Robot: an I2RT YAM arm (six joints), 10 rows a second.
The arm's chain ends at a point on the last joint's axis. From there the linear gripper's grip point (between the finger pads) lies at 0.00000 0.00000 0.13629 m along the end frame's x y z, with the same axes.
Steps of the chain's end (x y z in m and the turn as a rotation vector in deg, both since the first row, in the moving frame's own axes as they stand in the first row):
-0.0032, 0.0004, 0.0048, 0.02, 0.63, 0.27
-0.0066, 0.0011, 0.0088, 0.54, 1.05, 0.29
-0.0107, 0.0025, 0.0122, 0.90, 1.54, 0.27
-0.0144, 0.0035, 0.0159, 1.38, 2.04, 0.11
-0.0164, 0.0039, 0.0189, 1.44, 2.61, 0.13
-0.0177, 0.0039, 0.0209, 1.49, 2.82, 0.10
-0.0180, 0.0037, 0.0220, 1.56, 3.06, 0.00
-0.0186, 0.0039, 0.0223, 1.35, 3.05, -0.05
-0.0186, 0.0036, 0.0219, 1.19, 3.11, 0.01
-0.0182, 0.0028, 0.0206, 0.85, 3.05, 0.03
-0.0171, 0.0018, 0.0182, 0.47, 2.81, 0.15
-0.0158, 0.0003, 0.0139, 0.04, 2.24, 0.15
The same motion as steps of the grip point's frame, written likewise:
-0.0017, 0.0004, 0.0048, 0.02, 0.63, 0.27
-0.0041, -0.0002, 0.0088, 0.54, 1.05, 0.29
-0.0070, 0.0004, 0.0121, 0.90, 1.54, 0.27
-0.0095, 0.0002, 0.0158, 1.38, 2.04, 0.11
-0.0102, 0.0005, 0.0187, 1.44, 2.61, 0.13
-0.0110, 0.0004, 0.0207, 1.49, 2.82, 0.10
-0.0107, 0.0000, 0.0218, 1.56, 3.06, 0.00
-0.0114, 0.0007, 0.0221, 1.35, 3.05, -0.05
-0.0112, 0.0008, 0.0217, 1.19, 3.11, 0.01
-0.0109, 0.0008, 0.0204, 0.85, 3.05, 0.03
-0.0104, 0.0007, 0.0180, 0.47, 2.81, 0.15
-0.0105, 0.0002, 0.0138, 0.04, 2.24, 0.15

